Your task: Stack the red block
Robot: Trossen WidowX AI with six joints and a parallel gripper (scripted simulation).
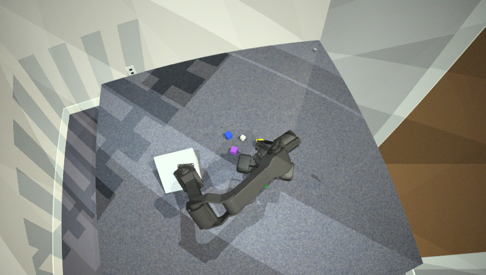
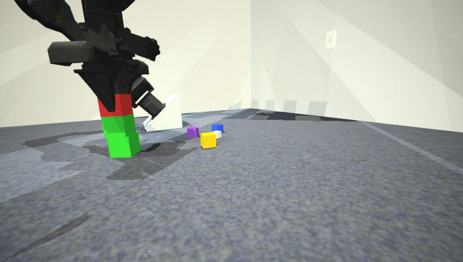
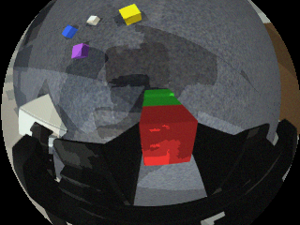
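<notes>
My gripper tip is now 10 mm below the red block. From my gripper tip the other things lie so: purple cube: 150 mm to the left, 90 mm behind, 80 mm below; yellow cube: 170 mm to the left, 70 mm below, 20 mm ahead; small white cube: 200 mm to the left, 80 mm below, 50 mm behind.
</notes>
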